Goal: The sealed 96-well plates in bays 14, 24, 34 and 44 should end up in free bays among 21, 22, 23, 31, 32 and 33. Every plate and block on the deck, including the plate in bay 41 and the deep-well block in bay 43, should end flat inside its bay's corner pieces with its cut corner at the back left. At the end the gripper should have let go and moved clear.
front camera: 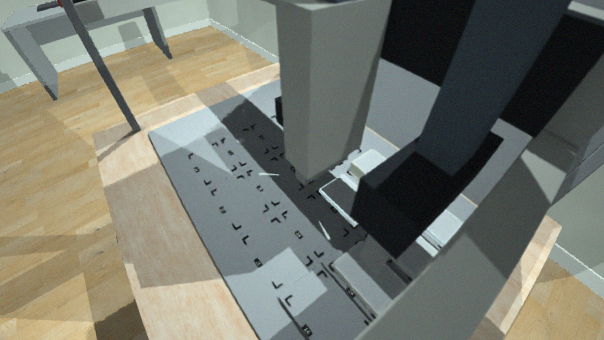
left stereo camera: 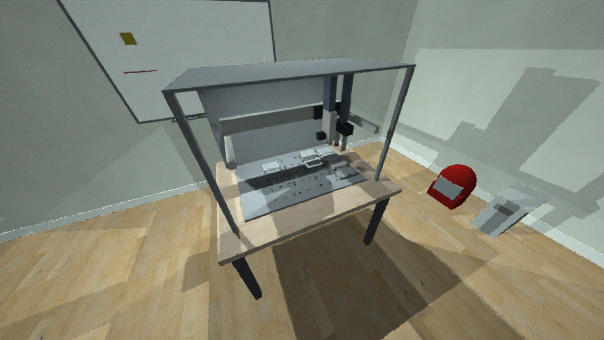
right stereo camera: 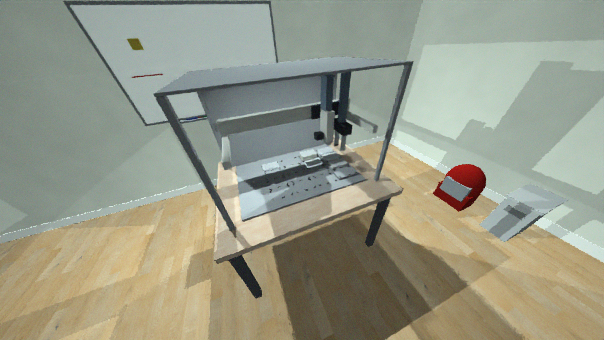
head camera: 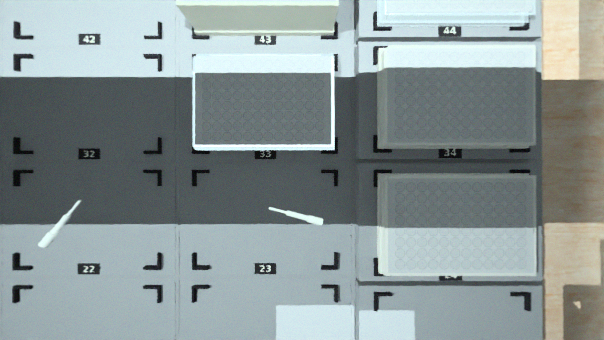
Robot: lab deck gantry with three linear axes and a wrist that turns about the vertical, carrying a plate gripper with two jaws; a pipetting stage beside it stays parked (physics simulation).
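Places are measured from the robot's base along level axes (x left, y ahead, z down), in millimetres.
Pixels of known places: gripper, fingertip midpoint: (left stereo camera: 339, 148) (right stereo camera: 339, 147); robot's base, link origin: (front camera: 189, 156) (left stereo camera: 275, 200) (right stereo camera: 273, 200).
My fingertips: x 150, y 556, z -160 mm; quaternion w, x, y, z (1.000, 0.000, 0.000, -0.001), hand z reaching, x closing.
Note:
Ahead of a thing's pixels: the offset from my fingertips to its top centre. "pt": to the spot under its first point.
The gripper (left stereo camera: 340, 146) (right stereo camera: 339, 144) hangs high at the deck's right, jaws apart with no plate between them. In the front view its black body hides its fingertips and most of bay 34. A plate {dx +107, dy -164, dz +146 mm} (front camera: 340, 197) (head camera: 264, 107) lies flat in bay 33. Sealed plates stand in bay 24 {pt dx -21, dy +2, dz +131 mm} (front camera: 362, 282) (head camera: 457, 225), bay 34 {pt dx +99, dy -3, dz +131 mm} (head camera: 457, 105) and bay 44 {pt dx +215, dy +36, dz +131 mm} (front camera: 445, 225) (head camera: 457, 9). The deep-well block {dx +214, dy -164, dz +118 mm} (front camera: 369, 162) (head camera: 257, 19) stands in bay 43. The bay 41 plate {dx +214, dy -492, dz +146 mm} (left stereo camera: 270, 166) (right stereo camera: 270, 166) is at the back left. Cut corners are unclear.
Two loose white tips lie on the deck, one tip {pt dx -5, dy -350, dz +155 mm} (front camera: 268, 174) (head camera: 59, 225) inside bay 22 and another tip (front camera: 325, 231) (head camera: 296, 216) inside bay 23. The pipetting stage (front camera: 332, 90) (left stereo camera: 328, 125) hangs left of the gripper. The enclosure's posts surround the deck.

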